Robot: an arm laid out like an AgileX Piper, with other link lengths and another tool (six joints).
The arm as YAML. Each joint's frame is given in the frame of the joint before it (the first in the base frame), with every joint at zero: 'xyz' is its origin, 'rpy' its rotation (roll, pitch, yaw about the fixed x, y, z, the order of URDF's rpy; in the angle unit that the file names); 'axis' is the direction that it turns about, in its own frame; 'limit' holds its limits. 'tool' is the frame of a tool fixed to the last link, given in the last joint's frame.
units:
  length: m
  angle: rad
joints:
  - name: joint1
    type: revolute
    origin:
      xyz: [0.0, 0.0, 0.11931]
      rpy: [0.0, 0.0, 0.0]
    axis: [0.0, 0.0, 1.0]
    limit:
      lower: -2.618
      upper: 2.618
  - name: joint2
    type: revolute
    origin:
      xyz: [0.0, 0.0, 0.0]
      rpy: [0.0, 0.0, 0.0]
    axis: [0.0, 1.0, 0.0]
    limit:
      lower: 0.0
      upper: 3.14
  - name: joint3
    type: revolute
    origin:
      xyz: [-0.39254, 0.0, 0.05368]
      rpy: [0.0, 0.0, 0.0]
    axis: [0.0, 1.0, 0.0]
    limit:
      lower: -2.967
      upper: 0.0
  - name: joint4
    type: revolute
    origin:
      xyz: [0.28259, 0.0, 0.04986]
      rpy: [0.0, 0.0, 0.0]
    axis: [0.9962, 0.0, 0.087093]
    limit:
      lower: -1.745
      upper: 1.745
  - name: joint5
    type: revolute
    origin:
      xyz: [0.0, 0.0, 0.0]
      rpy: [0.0, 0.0, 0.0]
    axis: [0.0, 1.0, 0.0]
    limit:
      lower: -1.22
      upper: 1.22
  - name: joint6
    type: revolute
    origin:
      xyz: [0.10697, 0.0, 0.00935]
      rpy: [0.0, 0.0, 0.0]
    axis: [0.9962, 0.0, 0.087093]
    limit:
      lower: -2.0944
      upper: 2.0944
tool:
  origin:
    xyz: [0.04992, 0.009, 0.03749]
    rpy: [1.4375, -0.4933, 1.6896]
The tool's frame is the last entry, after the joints.
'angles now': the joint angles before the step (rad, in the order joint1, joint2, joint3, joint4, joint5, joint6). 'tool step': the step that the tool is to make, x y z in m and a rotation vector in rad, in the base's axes. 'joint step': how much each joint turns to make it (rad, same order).
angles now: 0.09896 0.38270 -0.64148 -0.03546 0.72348 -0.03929
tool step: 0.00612 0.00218 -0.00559 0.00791 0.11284 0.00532
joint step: 0.00005 0.04474 -0.03255 0.02084 0.09932 -0.00159
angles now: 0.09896 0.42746 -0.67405 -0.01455 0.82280 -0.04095
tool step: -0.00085 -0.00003 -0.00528 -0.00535 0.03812 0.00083
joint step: -0.00003 0.00387 -0.00173 0.00045 0.03630 -0.00247
